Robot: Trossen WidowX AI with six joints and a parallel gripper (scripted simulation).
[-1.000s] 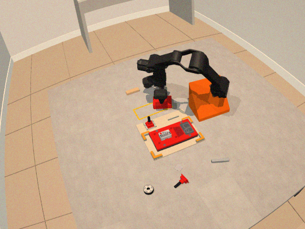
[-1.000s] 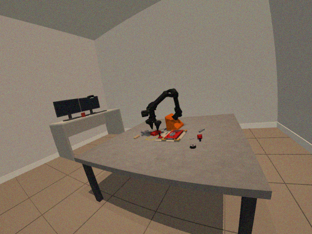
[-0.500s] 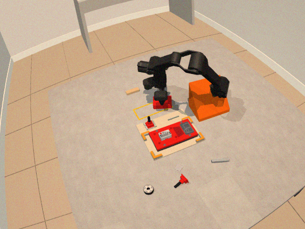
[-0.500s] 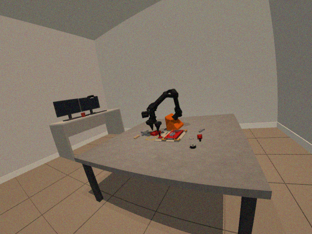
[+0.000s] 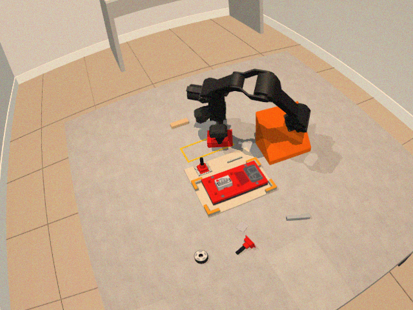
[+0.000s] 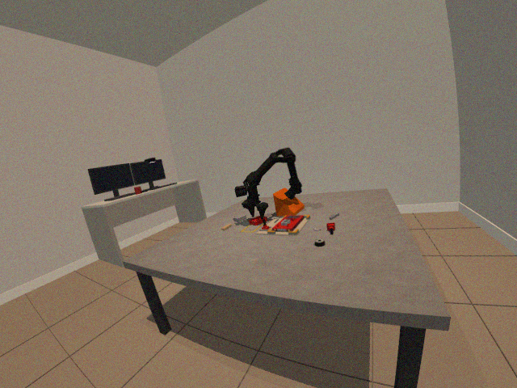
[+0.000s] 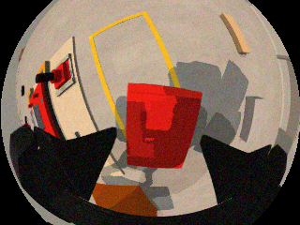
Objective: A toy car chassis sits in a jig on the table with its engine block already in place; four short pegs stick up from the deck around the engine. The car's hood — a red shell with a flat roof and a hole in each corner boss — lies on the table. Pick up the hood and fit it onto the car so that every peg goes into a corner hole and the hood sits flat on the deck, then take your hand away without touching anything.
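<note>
Right now my gripper tip is 1 cm above the red hood. From my gripper tip the other things lie so: wheel: 45 cm to the left, 23 cm ahead, 2 cm below; tan block: 16 cm to the right, 12 cm ahead, 2 cm below; light engine block: 23 cm to the left, 7 cm ahead.
</note>
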